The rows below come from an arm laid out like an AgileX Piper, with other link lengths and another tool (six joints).
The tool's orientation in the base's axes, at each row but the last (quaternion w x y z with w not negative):
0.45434, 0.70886, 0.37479, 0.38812
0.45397, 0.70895, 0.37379, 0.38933
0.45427, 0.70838, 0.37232, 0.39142
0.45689, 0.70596, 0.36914, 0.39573
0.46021, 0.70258, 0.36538, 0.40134
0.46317, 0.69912, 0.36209, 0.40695
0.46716, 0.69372, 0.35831, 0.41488
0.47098, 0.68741, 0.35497, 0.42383
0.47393, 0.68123, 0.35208, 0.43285
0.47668, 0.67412, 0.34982, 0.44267
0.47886, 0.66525, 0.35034, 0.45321
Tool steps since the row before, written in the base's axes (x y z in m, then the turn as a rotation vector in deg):
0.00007, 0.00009, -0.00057, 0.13, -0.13, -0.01
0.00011, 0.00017, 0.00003, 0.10, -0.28, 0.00
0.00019, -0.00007, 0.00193, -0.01, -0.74, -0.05
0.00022, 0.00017, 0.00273, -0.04, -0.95, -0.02
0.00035, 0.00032, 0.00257, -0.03, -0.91, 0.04
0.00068, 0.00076, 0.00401, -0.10, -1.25, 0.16
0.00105, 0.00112, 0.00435, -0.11, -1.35, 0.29
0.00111, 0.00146, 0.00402, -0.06, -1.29, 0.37
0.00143, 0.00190, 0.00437, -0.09, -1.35, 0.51
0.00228, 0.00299, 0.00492, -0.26, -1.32, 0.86
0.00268, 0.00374, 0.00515, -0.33, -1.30, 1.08
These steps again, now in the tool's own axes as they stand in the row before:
-0.00001, -0.00055, 0.00019, -0.06, 0.05, 0.16
0.00020, 0.00000, 0.00003, -0.21, 0.10, 0.19
0.00043, 0.00186, -0.00035, -0.67, 0.18, 0.27
0.00085, 0.00254, -0.00060, -0.86, 0.27, 0.30
0.00101, 0.00237, -0.00045, -0.81, 0.31, 0.28
0.00188, 0.00363, -0.00061, -1.11, 0.52, 0.31
0.00246, 0.00388, -0.00039, -1.17, 0.68, 0.31
0.00273, 0.00347, -0.00028, -1.08, 0.74, 0.32
0.00335, 0.00368, -0.00010, -1.10, 0.89, 0.29
0.00480, 0.00390, 0.00037, -1.05, 1.20, 0.07
0.00567, 0.00390, 0.00065, -0.99, 1.41, -0.04

